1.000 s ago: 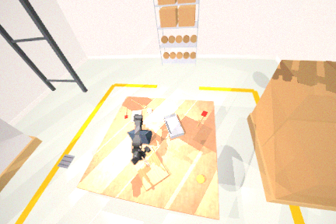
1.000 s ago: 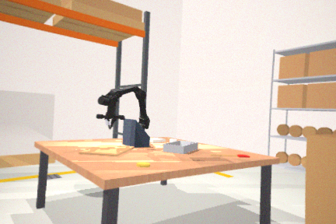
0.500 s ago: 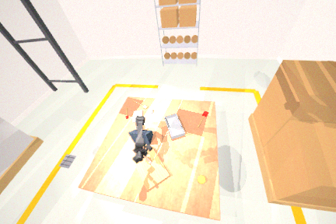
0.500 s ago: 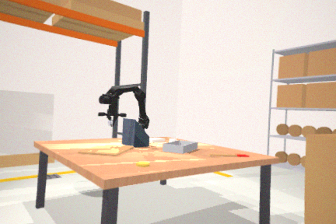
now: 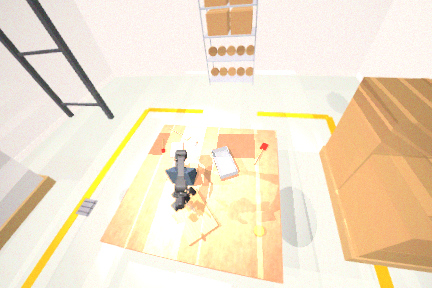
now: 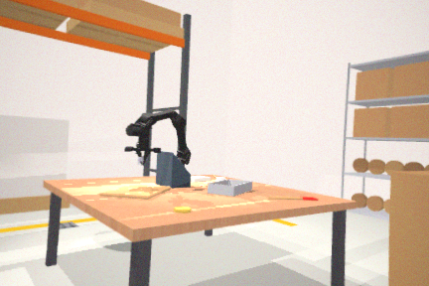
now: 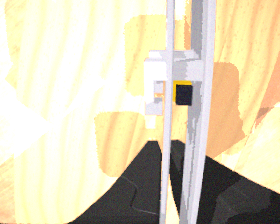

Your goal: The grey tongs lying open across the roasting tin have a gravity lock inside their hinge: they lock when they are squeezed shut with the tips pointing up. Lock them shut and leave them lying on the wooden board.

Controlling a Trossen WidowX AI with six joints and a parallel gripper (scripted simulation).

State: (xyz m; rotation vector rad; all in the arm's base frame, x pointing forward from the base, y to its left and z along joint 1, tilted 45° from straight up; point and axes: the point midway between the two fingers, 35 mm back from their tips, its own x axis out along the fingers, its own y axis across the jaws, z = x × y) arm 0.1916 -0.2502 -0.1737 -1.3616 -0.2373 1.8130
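The yellow lock tab is 4 cm above my gripper tip, 3 cm behind it and 2 cm to the left of it. The rest, counted from my gripper tip: tong arm (4 cm above, 3 cm ahead, 2 cm to the right); silver roasting tin (48 cm to the left, 17 cm ahead, 11 cm below); wooden board (13 cm below, 3 cm to the right, 3 cm ahead).
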